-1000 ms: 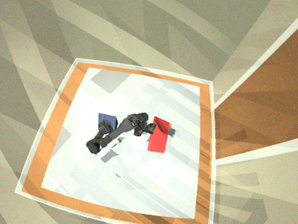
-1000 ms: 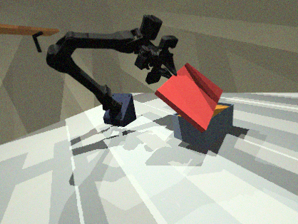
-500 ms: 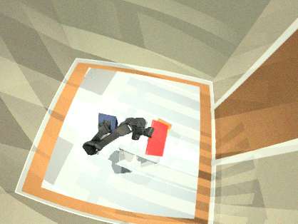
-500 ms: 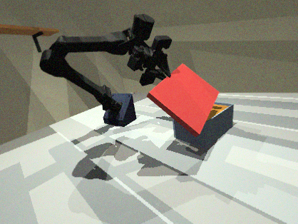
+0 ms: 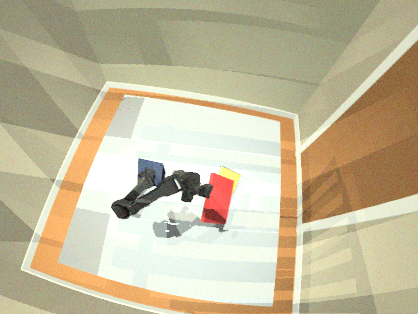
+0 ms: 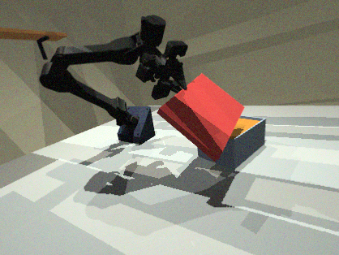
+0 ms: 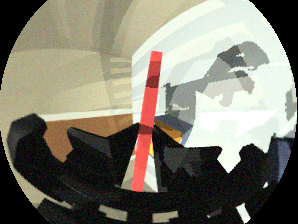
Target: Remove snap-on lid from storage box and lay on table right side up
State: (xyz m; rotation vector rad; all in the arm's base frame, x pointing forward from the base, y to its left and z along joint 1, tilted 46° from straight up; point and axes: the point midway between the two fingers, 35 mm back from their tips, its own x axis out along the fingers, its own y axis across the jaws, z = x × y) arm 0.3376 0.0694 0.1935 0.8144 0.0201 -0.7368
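My gripper tip is 60 mm short of the red lid, 50 mm above it and 10 mm to the right of it. From my gripper tip the other things lie so: storage box (190 mm below, 140 mm to the left, 90 mm ahead).
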